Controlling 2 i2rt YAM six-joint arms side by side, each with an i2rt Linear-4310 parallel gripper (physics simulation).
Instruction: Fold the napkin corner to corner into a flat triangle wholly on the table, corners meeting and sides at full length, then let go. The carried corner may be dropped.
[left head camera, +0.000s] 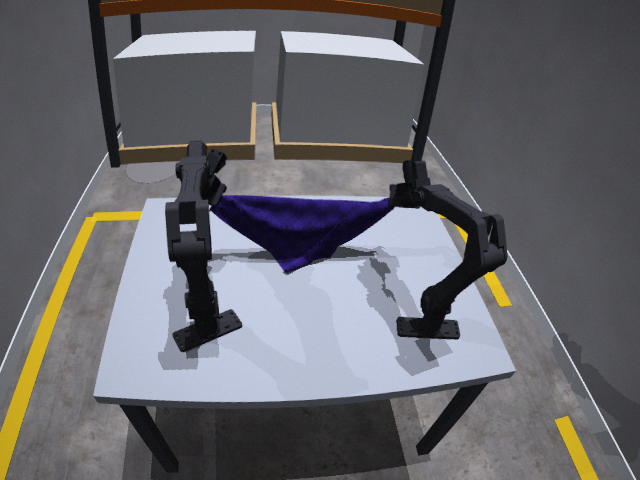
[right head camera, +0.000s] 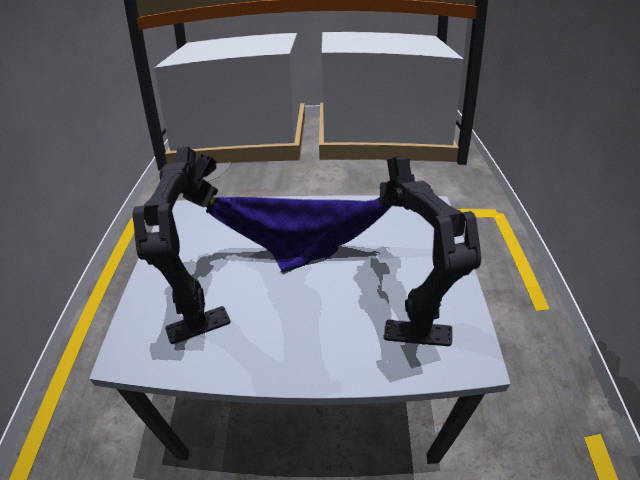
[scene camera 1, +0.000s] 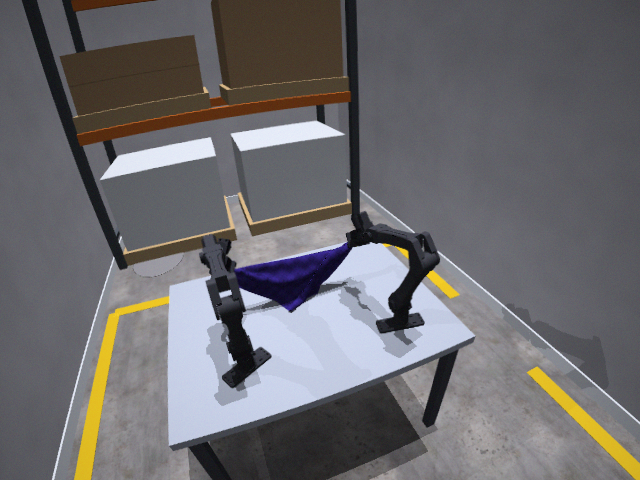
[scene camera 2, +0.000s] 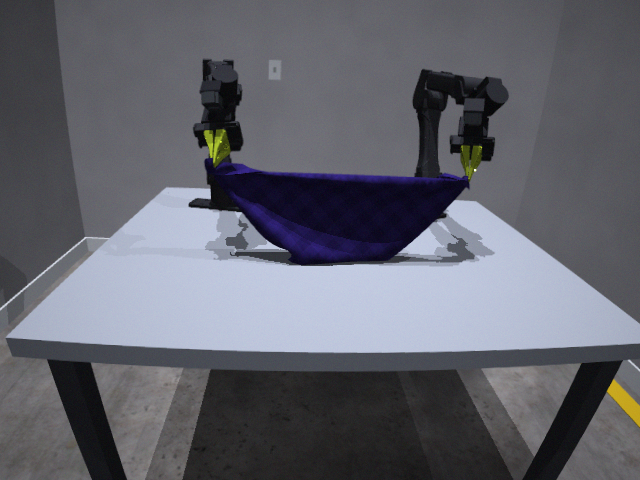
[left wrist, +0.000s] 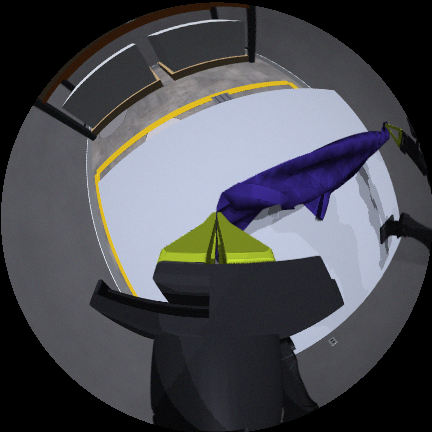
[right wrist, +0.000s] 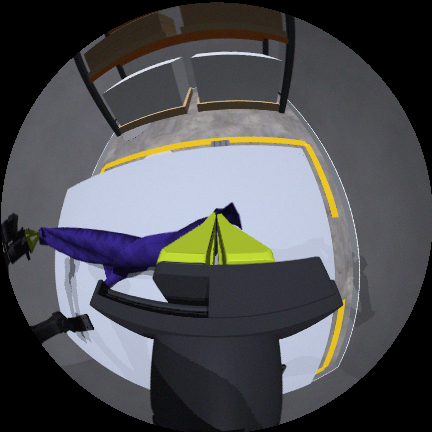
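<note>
The purple napkin (left head camera: 302, 219) (right head camera: 299, 219) (scene camera 1: 292, 279) (scene camera 2: 336, 206) (left wrist: 300, 175) (right wrist: 120, 250) hangs stretched between the grippers, its upper edge nearly straight. Its lower part reaches down to the white table (left head camera: 248, 361) (scene camera 2: 330, 310) and bends there; in the left head camera a corner points towards the arm bases. My left gripper (scene camera 2: 468, 179) (left wrist: 216, 217) is shut on one napkin corner, above the table. My right gripper (scene camera 2: 214, 163) (right wrist: 215, 218) is shut on the opposite end, a small flap of cloth sticking out past its fingertips. In the left head camera the right fingertips are hidden.
A storage rack (left head camera: 103, 93) (scene camera 1: 354, 103) stands behind the table, with white boxes (left head camera: 186, 98) (scene camera 1: 165, 196) on its lower level. Both arm bases (left head camera: 206, 330) (right head camera: 417, 332) are mounted on the table's near part in the left head camera. Yellow lines mark the floor.
</note>
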